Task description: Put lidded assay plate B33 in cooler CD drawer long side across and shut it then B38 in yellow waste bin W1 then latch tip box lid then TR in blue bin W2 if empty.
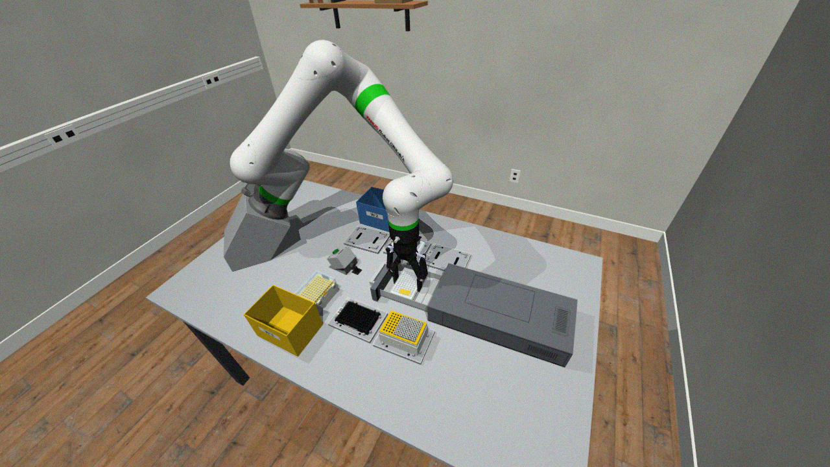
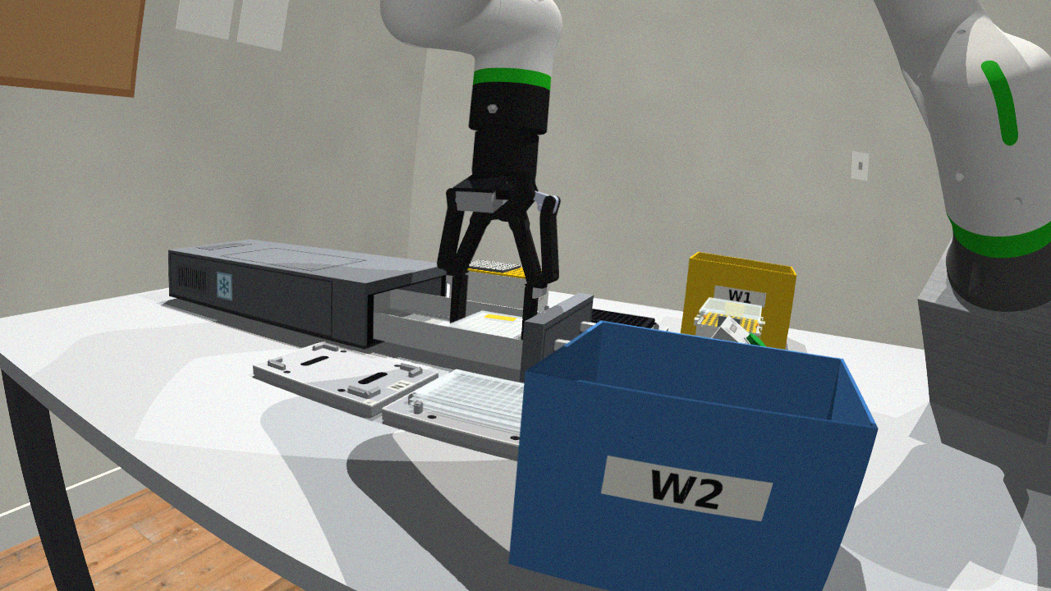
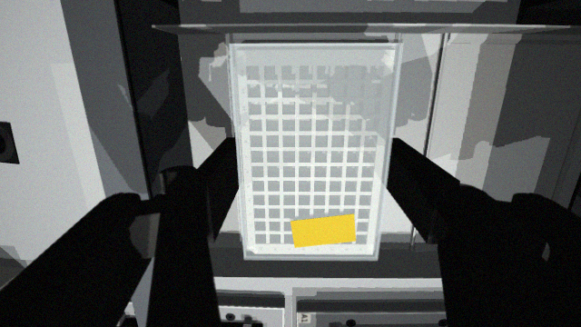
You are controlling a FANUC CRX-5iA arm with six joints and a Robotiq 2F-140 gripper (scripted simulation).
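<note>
Right now the clear plate lid is 2 cm below my hand. The rest, counted from my hand: cooler drawer 4 cm ahead, 1 cm to the left, 1 cm below; white assay plate 2 cm below; grey cooler CD 18 cm ahead, 5 cm to the left, 1 cm below.
</note>
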